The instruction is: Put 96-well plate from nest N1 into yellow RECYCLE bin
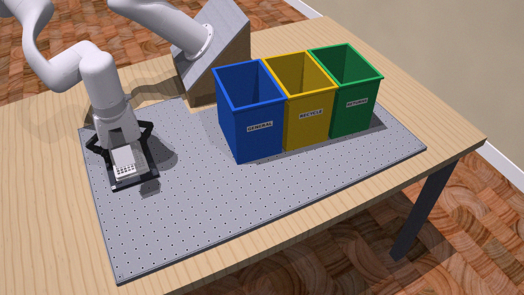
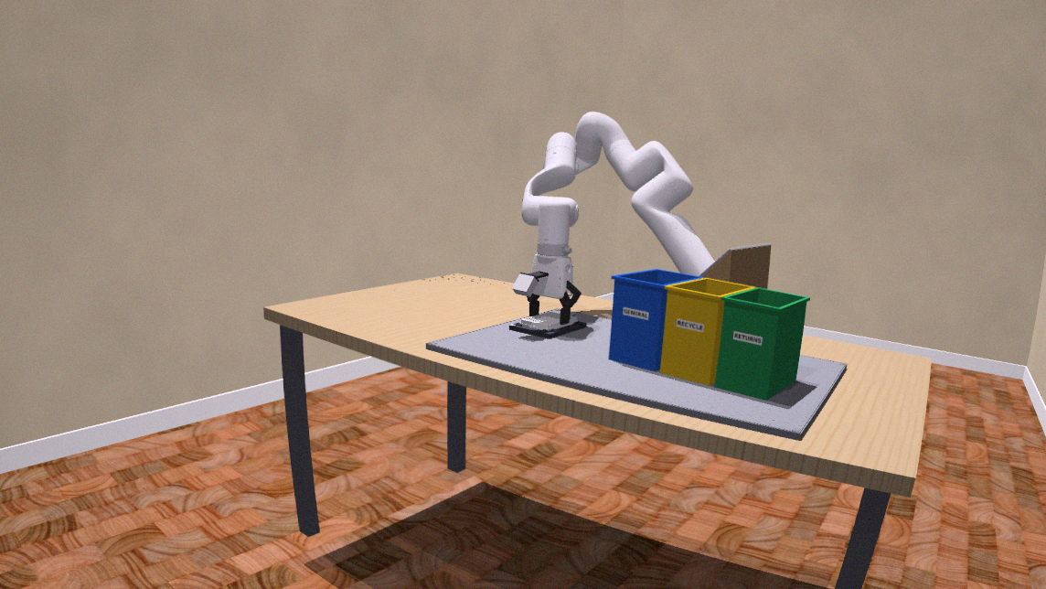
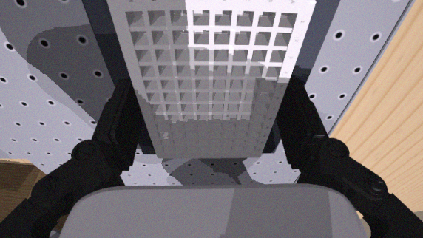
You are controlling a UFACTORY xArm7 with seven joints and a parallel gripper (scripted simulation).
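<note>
Now: the white 96-well plate 10 mm below my hand. Also, from my hand: blue general bin (320 mm to the left, 60 mm above); yellow recycle bin (10 mm behind, 450 mm to the left, 60 mm above); plate nest N1 (20 mm below).
</note>
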